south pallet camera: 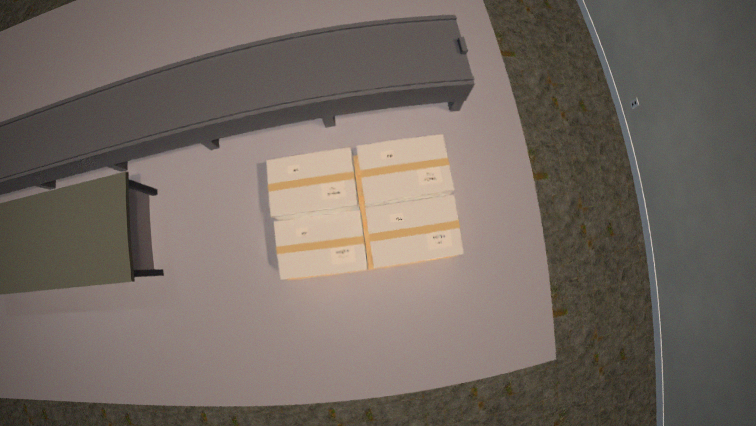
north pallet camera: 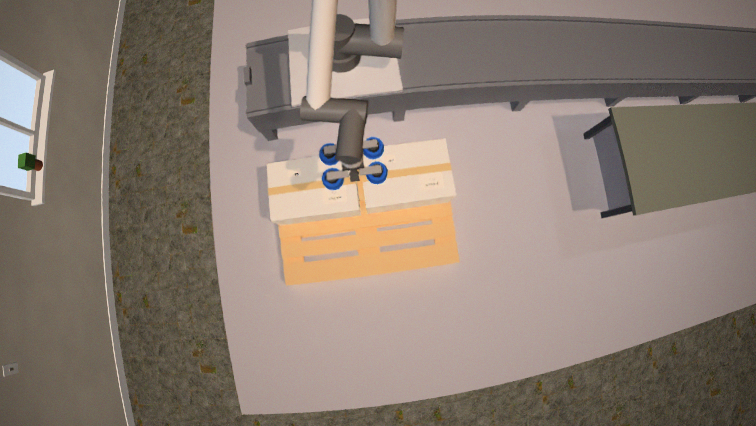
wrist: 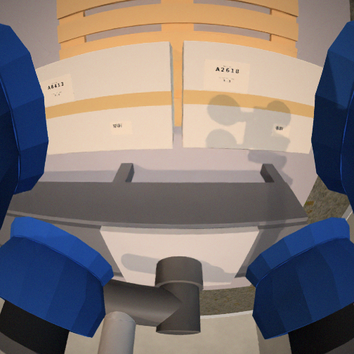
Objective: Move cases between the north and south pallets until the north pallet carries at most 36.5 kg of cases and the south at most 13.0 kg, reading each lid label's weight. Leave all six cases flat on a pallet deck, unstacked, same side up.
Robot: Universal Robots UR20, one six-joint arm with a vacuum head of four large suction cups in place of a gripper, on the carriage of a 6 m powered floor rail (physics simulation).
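Places are measured from the arm's base along level axes (x ahead, y left, z up), in metres.
Pixels of known places: arm's base at its link origin: (north pallet camera: pixel 342 57).
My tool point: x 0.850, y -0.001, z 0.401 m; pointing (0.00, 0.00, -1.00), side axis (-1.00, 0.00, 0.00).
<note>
Ahead of a thing's pixels: the offset from my tool point to its top centre. Level surfaces: height alone.
My vacuum head (north pallet camera: pixel 352 164) (wrist: pixel 177 192) is open, its four blue cups empty, above the two white cases on the north pallet (north pallet camera: pixel 370 259) (wrist: pixel 177 30). The left case @(0.050 m back, 0.293 m right, 0.547 m down) (north pallet camera: pixel 296 203) (wrist: pixel 195 75) reads A2618 in the wrist view. The right case @(0.052 m back, 0.307 m left, 0.543 m down) (north pallet camera: pixel 391 196) (wrist: pixel 110 75) has a label ending in 413. Both lie flat in the row nearest the rail; their weights are too small to read. On the south pallet (south pallet camera: pixel 362 211), four cases lie flat: back-left (south pallet camera: pixel 301 201), back-right (south pallet camera: pixel 391 187), front-left (south pallet camera: pixel 312 261) and front-right (south pallet camera: pixel 402 254). Their weights are unreadable.
The north pallet's front row is bare slats. The grey rail (north pallet camera: pixel 529 52) (south pallet camera: pixel 264 74) runs behind both pallets, with the white carriage (north pallet camera: pixel 380 79) (wrist: pixel 140 240) at its north end. A green table @(0.441 m down) (north pallet camera: pixel 687 158) (south pallet camera: pixel 63 238) stands between the pallets.
</note>
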